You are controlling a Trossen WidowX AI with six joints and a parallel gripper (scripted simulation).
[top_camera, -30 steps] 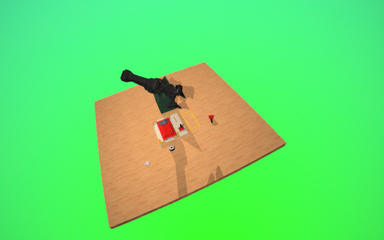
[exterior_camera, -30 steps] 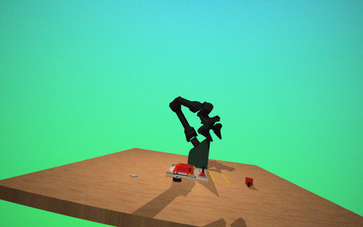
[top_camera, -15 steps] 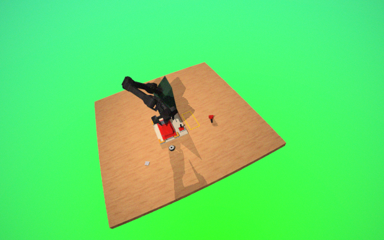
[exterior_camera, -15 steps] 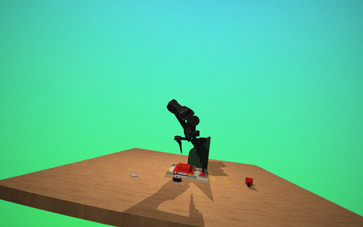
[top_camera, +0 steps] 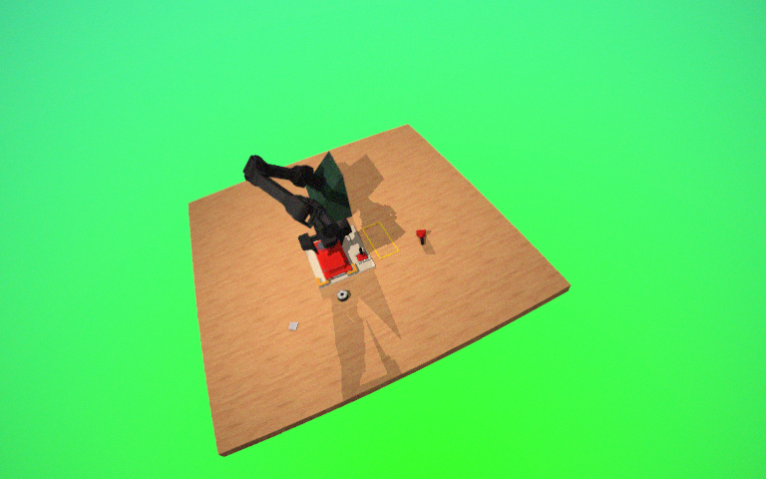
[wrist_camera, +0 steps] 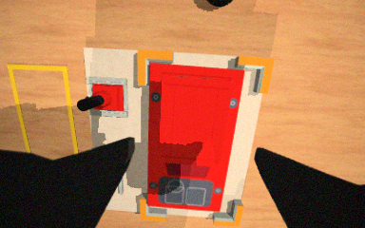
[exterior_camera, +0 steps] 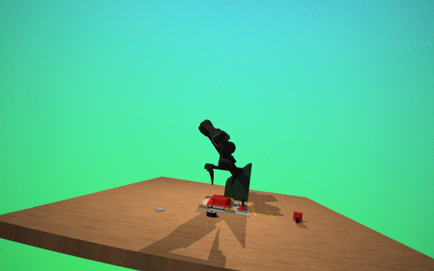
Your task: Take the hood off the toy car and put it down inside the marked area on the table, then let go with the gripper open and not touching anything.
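Right now the red hood is 60 mm below my gripper tip. Round my gripper tip: small grey tile: 220 mm to the right, 190 mm ahead, 100 mm below; then black wheel: 150 mm ahead, 90 mm below, 20 mm to the right.
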